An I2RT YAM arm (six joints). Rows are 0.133 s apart.
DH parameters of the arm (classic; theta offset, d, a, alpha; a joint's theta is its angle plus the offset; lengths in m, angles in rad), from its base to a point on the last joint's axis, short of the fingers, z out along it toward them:
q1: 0 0.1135 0.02 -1.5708
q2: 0 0 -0.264 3.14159
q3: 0.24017 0 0.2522 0
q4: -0.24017 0 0.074 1.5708
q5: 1.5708 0 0 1.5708
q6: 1.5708 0.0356 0 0
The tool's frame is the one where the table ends.
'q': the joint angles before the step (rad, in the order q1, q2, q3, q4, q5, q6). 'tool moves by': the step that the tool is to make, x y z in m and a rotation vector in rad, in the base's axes. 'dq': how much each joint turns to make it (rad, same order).
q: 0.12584 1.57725 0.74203 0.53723 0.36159 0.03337
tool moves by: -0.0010 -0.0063 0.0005 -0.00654 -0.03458 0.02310
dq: -0.02264 -0.00229 -0.01999 0.05932 -0.04113 -0.02394
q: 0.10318 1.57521 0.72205 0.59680 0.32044 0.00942
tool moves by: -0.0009 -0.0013 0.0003 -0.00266 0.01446 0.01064
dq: -0.00516 -0.00736 0.00081 -0.02112 -0.01495 -0.00553
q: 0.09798 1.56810 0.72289 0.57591 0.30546 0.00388
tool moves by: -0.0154 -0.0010 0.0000 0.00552 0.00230 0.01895
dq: -0.00058 -0.06106 -0.05729 -0.00561 -0.02034 0.00031
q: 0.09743 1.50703 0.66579 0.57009 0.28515 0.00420
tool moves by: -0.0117 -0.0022 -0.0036 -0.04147 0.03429 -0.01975
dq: -0.00016 -0.04114 -0.04021 -0.02954 0.02948 -0.03233
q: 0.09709 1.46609 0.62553 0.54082 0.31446 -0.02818
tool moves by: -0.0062 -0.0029 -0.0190 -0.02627 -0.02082 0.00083
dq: -0.00772 0.03941 -0.07468 0.14192 -0.00028 -0.03088
